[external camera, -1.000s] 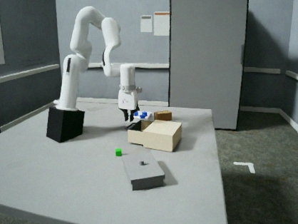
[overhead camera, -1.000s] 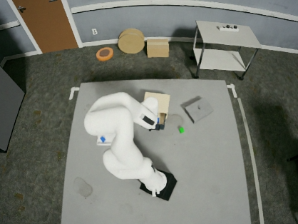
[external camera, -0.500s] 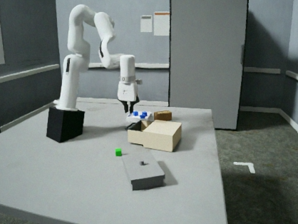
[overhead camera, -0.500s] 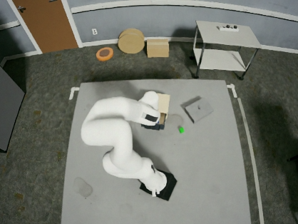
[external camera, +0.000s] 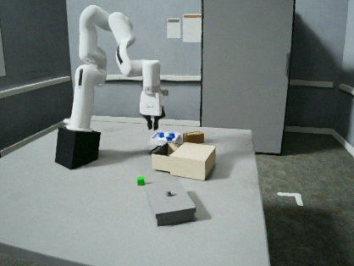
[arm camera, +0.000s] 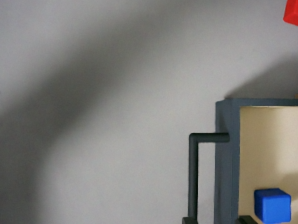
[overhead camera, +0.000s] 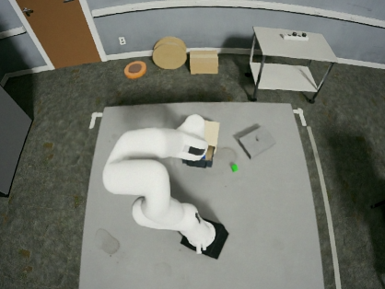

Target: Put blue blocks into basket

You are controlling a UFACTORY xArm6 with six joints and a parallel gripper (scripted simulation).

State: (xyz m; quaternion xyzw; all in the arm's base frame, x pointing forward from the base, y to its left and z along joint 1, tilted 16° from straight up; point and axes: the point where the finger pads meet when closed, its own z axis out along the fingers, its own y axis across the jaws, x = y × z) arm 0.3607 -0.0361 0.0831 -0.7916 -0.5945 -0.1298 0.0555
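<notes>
My hand is 8 cm short of the dark-rimmed drawer, 2 cm to the left of it and 14 cm above it. From my hand the other things lie so: light wooden cabinet: 14 cm ahead, 4 cm to the right, 14 cm below; green block: 1 cm behind, 21 cm to the right, 17 cm below; white basket: 31 cm to the left, 17 cm below.
</notes>
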